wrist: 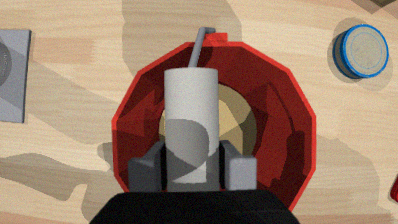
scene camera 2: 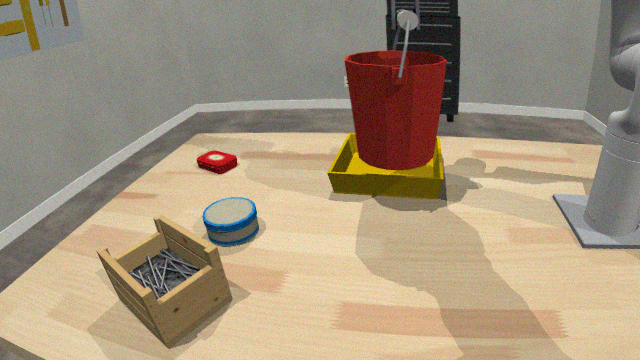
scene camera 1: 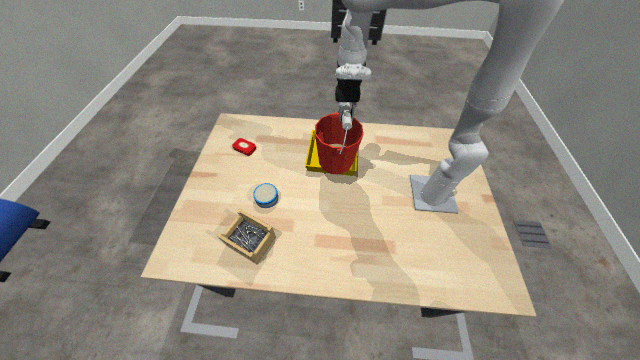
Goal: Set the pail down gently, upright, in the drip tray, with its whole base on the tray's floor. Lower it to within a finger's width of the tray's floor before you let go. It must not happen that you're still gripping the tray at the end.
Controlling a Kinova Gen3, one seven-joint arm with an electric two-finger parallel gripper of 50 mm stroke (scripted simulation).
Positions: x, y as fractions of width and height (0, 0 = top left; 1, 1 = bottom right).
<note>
In view: the gripper (wrist: 0.48, 0.70), a yellow drip tray (scene camera 2: 0.56, 0.50) and a red pail (scene camera 2: 0.62, 0.35).
The red pail also shows in the wrist view (wrist: 0.66, 0.50) and in scene camera 1 (scene camera 1: 0.51, 0.36).
</note>
